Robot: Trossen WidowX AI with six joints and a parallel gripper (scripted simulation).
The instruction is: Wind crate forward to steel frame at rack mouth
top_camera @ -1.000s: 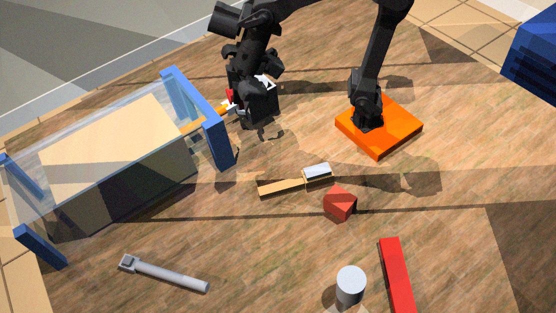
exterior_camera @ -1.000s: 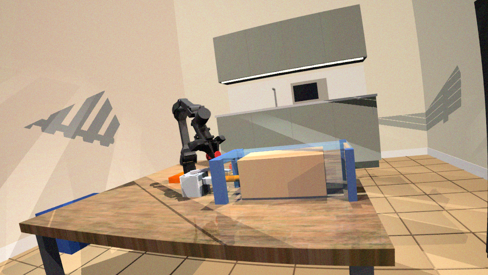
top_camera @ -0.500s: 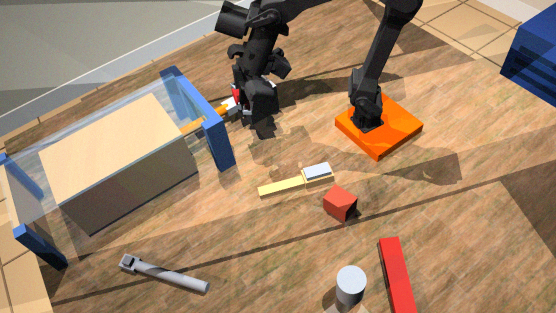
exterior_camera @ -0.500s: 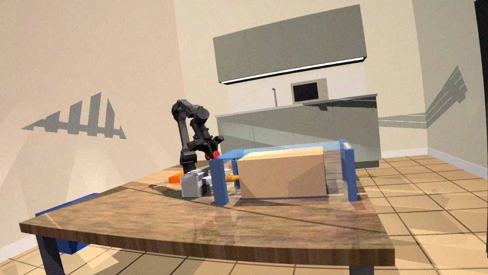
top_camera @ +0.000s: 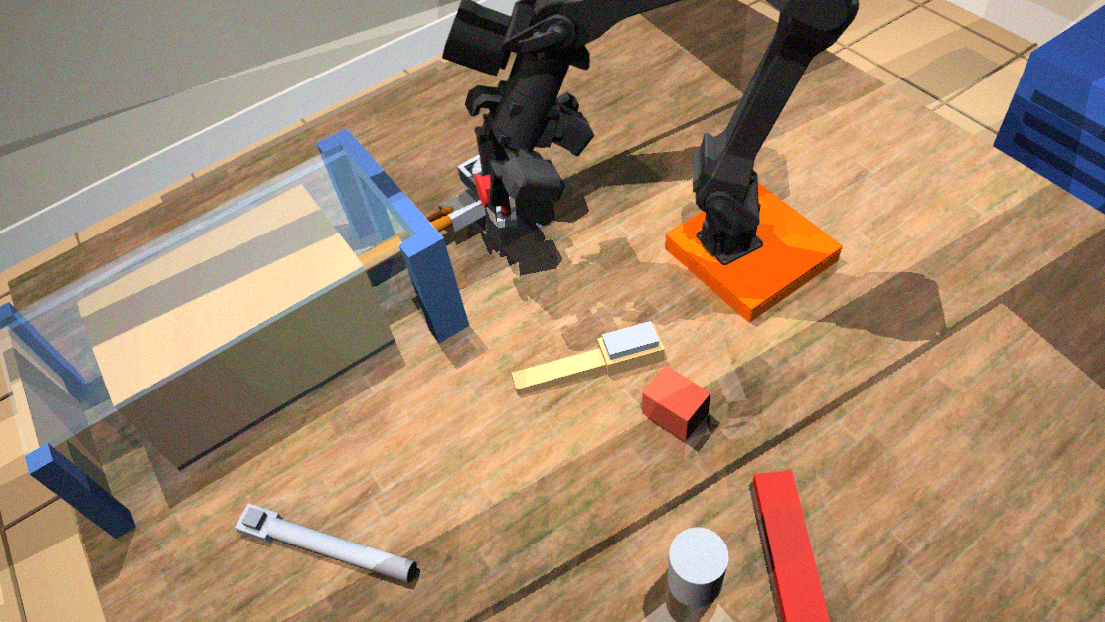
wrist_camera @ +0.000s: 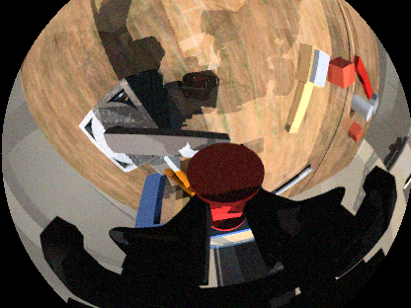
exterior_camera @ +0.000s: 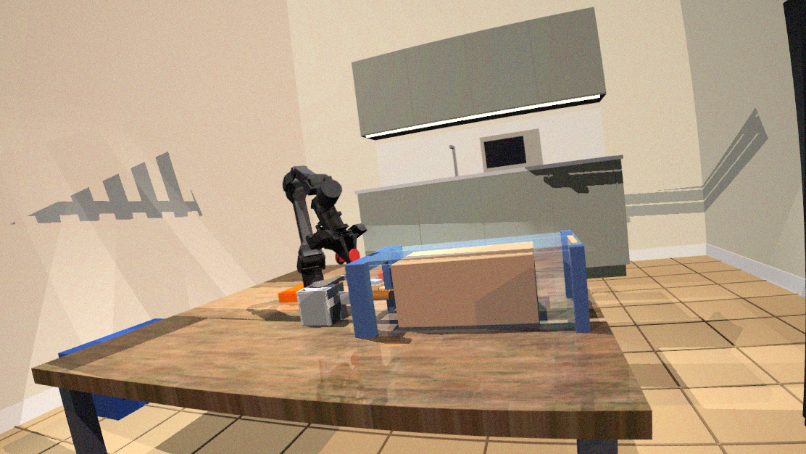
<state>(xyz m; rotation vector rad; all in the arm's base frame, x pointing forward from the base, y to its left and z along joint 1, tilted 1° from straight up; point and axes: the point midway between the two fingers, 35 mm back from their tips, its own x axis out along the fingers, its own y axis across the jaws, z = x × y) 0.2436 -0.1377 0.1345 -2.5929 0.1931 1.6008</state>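
Now: the winch handle 30 mm behind my gripper tip, 30 mm to the right of it and 30 mm below it. Round my gripper tip: red knob (20 mm behind); wooden brush (20 mm behind, 190 mm to the left, 110 mm below); grey winch (70 mm behind, 100 mm to the right, 100 mm below).
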